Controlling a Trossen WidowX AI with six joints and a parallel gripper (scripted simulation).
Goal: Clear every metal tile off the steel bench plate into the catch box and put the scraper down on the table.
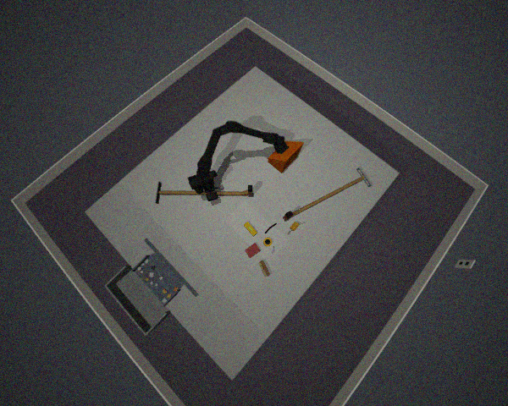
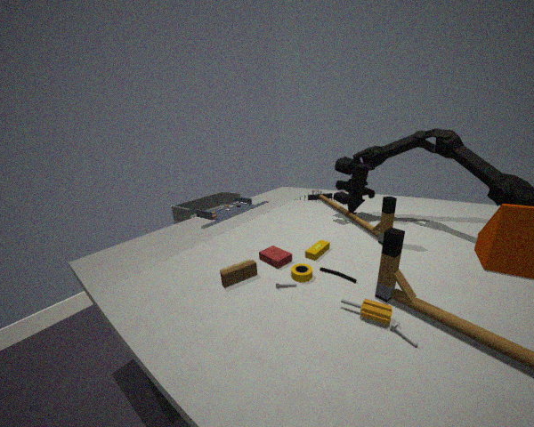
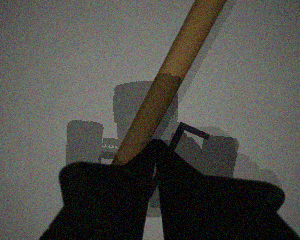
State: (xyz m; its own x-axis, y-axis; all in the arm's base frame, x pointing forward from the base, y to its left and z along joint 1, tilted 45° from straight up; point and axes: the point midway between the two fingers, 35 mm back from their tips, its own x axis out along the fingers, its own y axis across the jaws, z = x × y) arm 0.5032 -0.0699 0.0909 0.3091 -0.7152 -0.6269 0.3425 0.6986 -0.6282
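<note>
Right now the hex key is 2 cm to the right of my gripper tip, 1 cm below it and 1 cm behind it. The rest, counted from my gripper tip: black strip 43 cm to the left, 14 cm behind, 1 cm below; then long scraper 5 cm above, 3 cm ahead; then yellow block 35 cm to the left, 4 cm behind.
</note>
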